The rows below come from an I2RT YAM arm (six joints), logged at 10 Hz.
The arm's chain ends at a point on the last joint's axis. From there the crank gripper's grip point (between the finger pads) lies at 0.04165 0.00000 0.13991 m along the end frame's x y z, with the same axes.
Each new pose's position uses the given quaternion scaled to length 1; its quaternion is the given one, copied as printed.
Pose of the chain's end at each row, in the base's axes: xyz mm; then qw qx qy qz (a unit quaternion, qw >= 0):
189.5, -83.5, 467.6, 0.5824, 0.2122, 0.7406, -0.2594
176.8, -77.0, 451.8, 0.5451, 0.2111, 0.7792, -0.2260
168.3, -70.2, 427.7, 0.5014, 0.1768, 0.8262, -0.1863
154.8, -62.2, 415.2, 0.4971, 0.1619, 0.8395, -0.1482
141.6, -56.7, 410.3, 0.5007, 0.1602, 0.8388, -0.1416
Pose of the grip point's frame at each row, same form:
285.1, -171.3, 400.9, 0.5824, 0.2122, 0.7406, -0.2594
269.1, -155.0, 370.0, 0.5451, 0.2111, 0.7792, -0.2260
256.9, -133.7, 330.6, 0.5014, 0.1768, 0.8262, -0.1863
246.0, -114.3, 313.8, 0.4971, 0.1619, 0.8395, -0.1482
234.1, -107.1, 309.3, 0.5007, 0.1602, 0.8388, -0.1416

